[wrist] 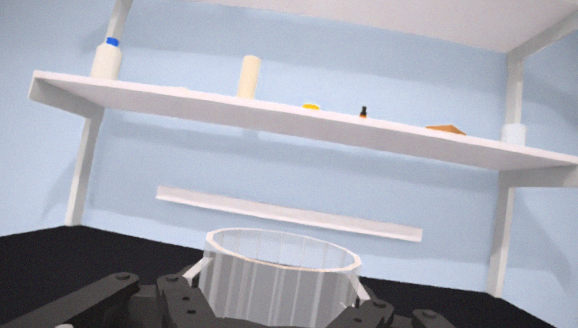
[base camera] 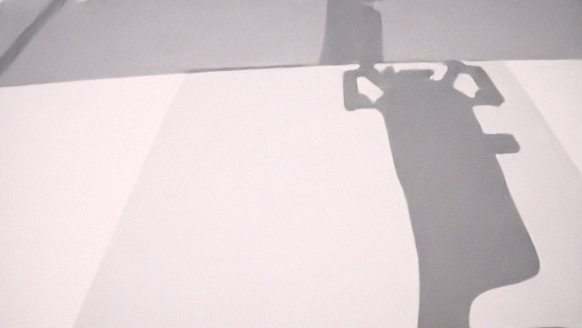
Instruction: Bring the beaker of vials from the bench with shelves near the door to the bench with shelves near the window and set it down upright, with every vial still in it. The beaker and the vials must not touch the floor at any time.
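Note:
A clear beaker (wrist: pixel 280 285) stands between the fingers of my gripper (wrist: pixel 277 283) in the wrist view, low in the middle. My gripper is shut on the beaker, one finger at each side just below the rim. The rim looks slightly tilted in the wrist view, as does the shelf behind. The vials cannot be made out through the beaker's wall, and its lower part is hidden by the gripper. A bench with a black top (wrist: pixel 130 250) and shelves lies beyond the beaker. In the base camera view the gripper and arm show as a shadow.
A shelf (wrist: pixel 280 120) spans above the black top, held by a left post (wrist: pixel 84 170) and a right post (wrist: pixel 501 240). It bears a blue-capped bottle (wrist: pixel 106 62), a cream cylinder (wrist: pixel 249 76) and small items. A pale rail (wrist: pixel 285 212) is on the blue wall.

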